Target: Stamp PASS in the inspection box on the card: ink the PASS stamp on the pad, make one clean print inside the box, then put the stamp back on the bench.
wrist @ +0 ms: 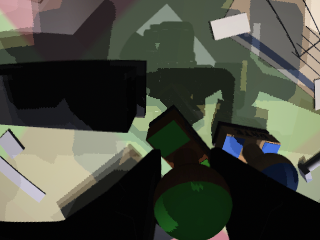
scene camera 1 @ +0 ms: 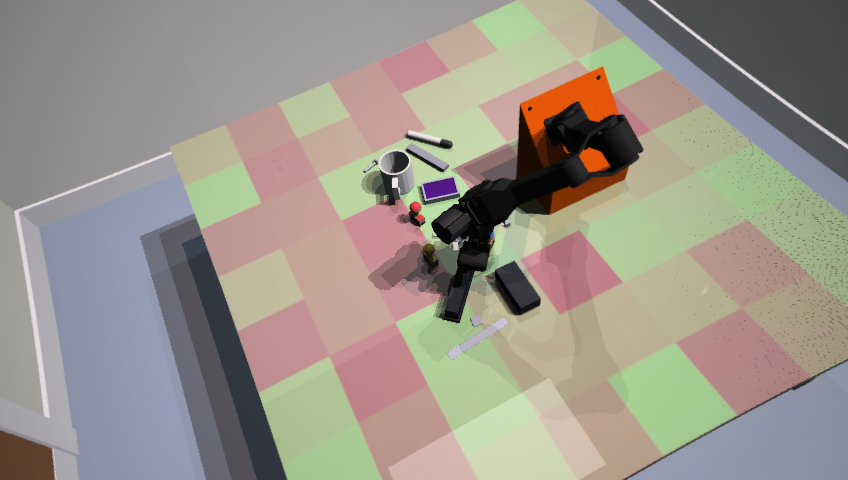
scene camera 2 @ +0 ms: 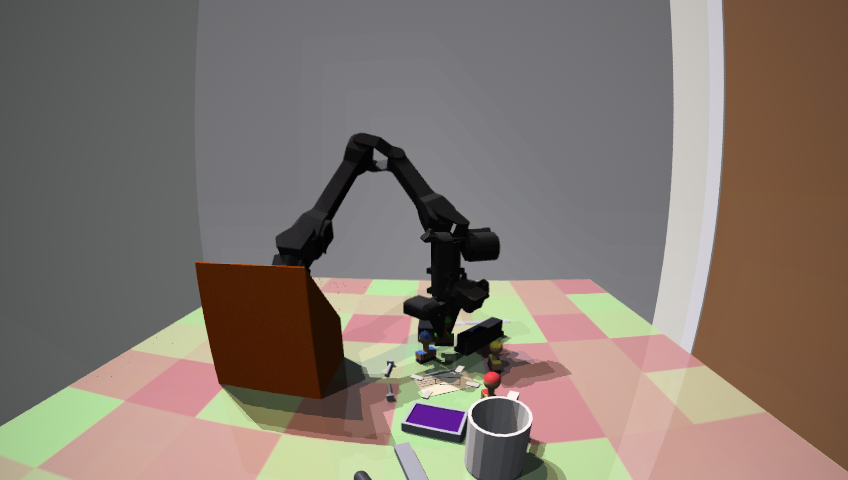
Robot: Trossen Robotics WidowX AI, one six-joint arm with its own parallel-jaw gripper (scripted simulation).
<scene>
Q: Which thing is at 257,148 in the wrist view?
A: A blue stamp.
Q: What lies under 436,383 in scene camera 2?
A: A card.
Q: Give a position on an ink pad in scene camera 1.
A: At 438,190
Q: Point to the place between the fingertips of my gripper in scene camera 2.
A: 444,335
</scene>
